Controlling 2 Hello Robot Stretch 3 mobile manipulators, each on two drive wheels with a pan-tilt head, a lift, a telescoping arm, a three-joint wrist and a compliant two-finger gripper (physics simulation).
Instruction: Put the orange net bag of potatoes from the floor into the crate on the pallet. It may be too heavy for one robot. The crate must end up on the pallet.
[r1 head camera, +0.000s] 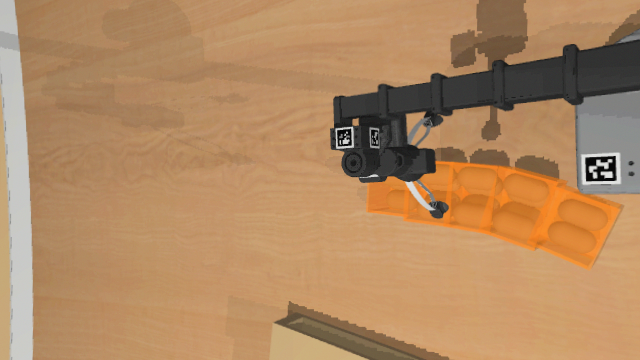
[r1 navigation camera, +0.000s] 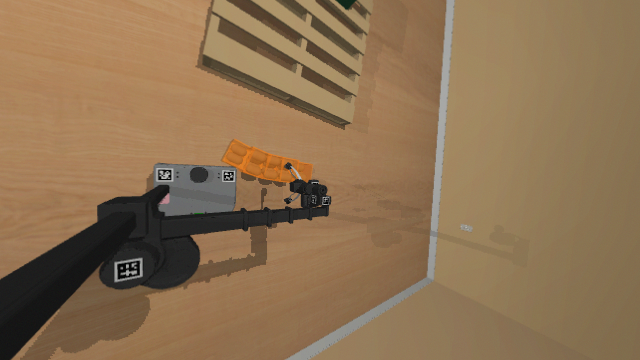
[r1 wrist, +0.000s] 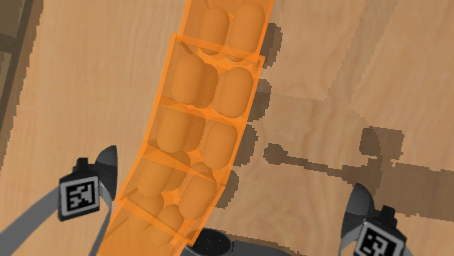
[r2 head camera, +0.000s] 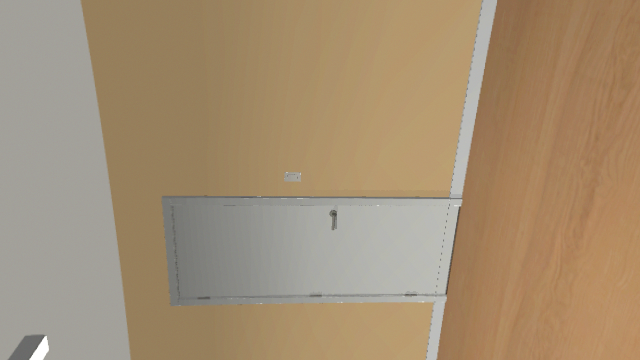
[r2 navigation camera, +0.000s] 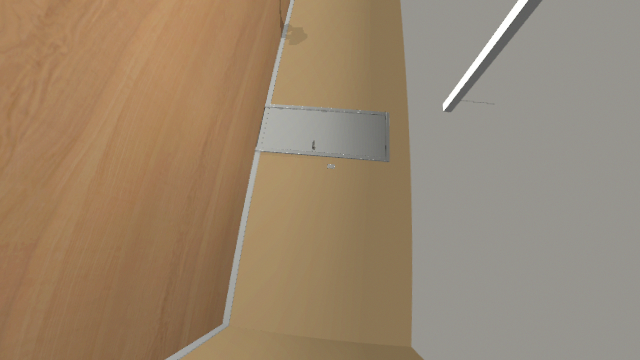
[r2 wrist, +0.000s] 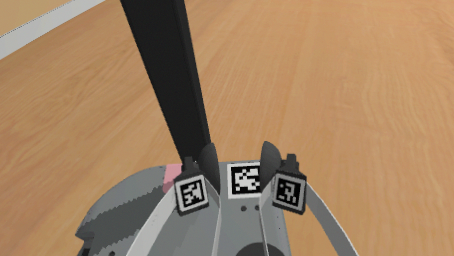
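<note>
The orange net bag of potatoes lies on the floor, slightly bent, between r1's base and the pallet. r1's gripper is wide open above the bag's far end; in the r1 wrist view one finger is just outside the bag's left edge, the other over floor to its right. It holds nothing. A dark green corner, apparently the crate, shows over the pallet at the top edge. r2's gripper is partly open and empty, over its own base. No bag shows in r2's views.
r1's grey base is close to the bag's near end. A wall stands beyond r1's extended arm. r2's cameras face a wall with a grey door. r2's base lies below its gripper.
</note>
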